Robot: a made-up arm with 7 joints. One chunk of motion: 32 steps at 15 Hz.
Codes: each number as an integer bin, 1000 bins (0 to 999) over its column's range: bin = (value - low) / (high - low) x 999, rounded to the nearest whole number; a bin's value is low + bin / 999 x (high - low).
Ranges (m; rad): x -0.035..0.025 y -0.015..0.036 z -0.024..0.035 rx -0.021..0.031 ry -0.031..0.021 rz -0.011..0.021
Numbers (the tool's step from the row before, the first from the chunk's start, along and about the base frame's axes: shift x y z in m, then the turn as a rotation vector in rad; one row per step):
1: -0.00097 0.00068 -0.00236 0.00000 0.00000 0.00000
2: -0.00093 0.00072 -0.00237 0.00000 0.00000 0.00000
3: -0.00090 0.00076 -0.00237 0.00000 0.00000 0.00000
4: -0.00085 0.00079 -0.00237 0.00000 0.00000 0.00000
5: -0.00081 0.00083 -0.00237 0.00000 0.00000 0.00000
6: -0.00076 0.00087 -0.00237 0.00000 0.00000 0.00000
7: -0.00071 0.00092 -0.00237 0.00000 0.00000 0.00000
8: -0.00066 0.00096 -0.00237 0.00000 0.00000 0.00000
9: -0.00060 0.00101 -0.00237 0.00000 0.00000 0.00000
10: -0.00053 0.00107 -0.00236 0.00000 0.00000 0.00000
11: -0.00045 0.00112 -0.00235 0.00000 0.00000 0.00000
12: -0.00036 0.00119 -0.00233 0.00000 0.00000 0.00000
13: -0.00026 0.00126 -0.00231 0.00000 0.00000 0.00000
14: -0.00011 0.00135 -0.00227 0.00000 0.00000 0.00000
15: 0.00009 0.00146 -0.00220 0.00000 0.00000 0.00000
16: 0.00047 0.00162 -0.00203 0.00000 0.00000 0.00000
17: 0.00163 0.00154 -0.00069 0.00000 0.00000 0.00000
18: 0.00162 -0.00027 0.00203 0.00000 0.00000 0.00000
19: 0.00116 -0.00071 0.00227 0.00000 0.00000 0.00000
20: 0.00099 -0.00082 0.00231 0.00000 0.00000 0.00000
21: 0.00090 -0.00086 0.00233 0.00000 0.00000 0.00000
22: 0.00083 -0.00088 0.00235 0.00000 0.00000 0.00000
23: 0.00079 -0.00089 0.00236 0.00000 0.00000 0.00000
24: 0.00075 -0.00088 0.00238 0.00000 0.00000 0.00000
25: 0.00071 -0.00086 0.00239 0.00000 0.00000 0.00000
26: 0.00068 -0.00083 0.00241 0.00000 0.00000 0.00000
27: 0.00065 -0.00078 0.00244 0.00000 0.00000 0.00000
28: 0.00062 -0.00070 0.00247 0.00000 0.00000 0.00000
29: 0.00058 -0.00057 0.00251 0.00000 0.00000 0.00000
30: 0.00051 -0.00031 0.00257 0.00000 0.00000 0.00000
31: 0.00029 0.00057 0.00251 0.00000 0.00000 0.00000
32: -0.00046 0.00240 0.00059 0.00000 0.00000 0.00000
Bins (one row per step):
1: 567 307 366 403 596 343
2: 567 308 366 403 596 343
3: 568 309 366 403 596 343
4: 569 309 366 403 596 343
5: 569 310 366 403 596 343
6: 570 311 366 403 596 343
7: 571 312 366 403 596 343
8: 572 313 366 403 596 343
9: 573 314 366 403 596 343
10: 574 315 366 403 596 343
11: 575 316 367 403 596 343
12: 577 317 367 403 596 343
13: 578 319 367 403 596 343
14: 581 320 368 403 596 343
15: 584 322 369 403 596 343
16: 591 326 372 403 596 343
17: 610 324 395 403 596 343
18: 610 289 441 403 596 343
19: 602 280 445 403 596 343
20: 599 278 445 403 596 343
21: 598 277 446 403 596 343
22: 597 277 446 403 596 343
23: 596 276 446 403 596 343
24: 595 277 447 403 596 343
25: 595 277 447 403 596 343
26: 594 278 447 403 596 343
27: 594 279 448 403 596 343
28: 593 280 448 403 596 343
29: 592 283 449 403 596 343
30: 591 288 450 403 596 343
31: 588 305 449 403 596 343
32: 575 341 416 403 596 343

